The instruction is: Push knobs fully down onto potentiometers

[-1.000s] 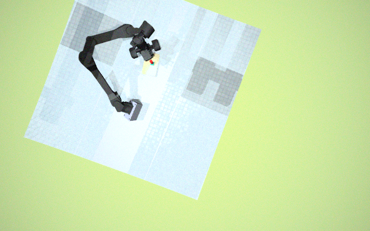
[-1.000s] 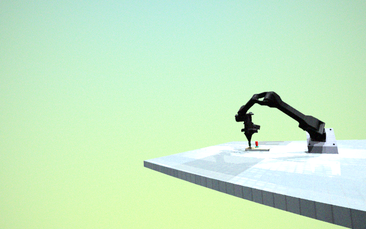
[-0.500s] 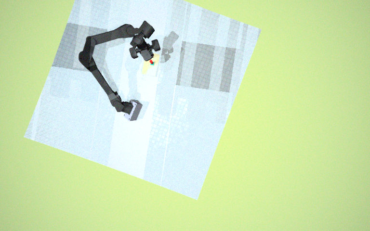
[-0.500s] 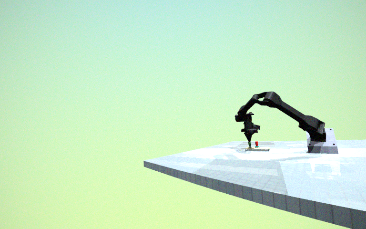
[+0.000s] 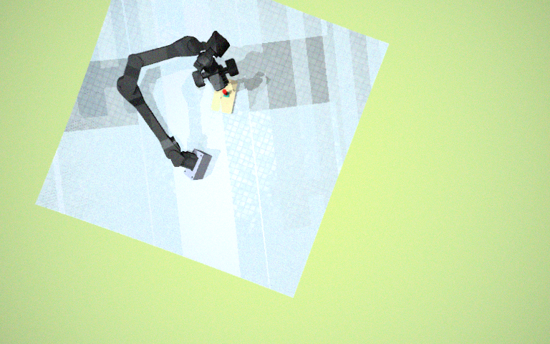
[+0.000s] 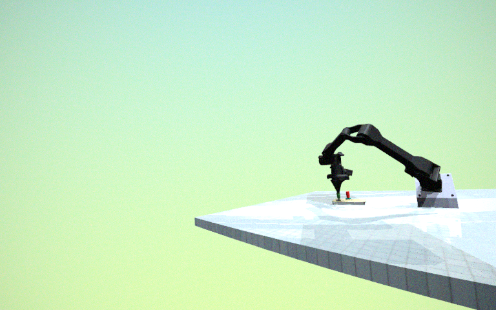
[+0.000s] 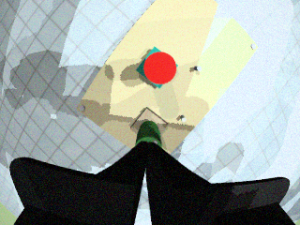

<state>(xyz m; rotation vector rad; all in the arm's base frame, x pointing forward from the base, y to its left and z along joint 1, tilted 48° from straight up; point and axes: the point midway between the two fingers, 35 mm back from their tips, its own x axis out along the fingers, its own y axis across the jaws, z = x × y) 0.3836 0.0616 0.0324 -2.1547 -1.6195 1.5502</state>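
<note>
Now: the green knob 1 cm below my gripper tip. From my gripper tip the other things lie so: red knob: 4 cm to the right, 4 cm behind, 2 cm below.
</note>
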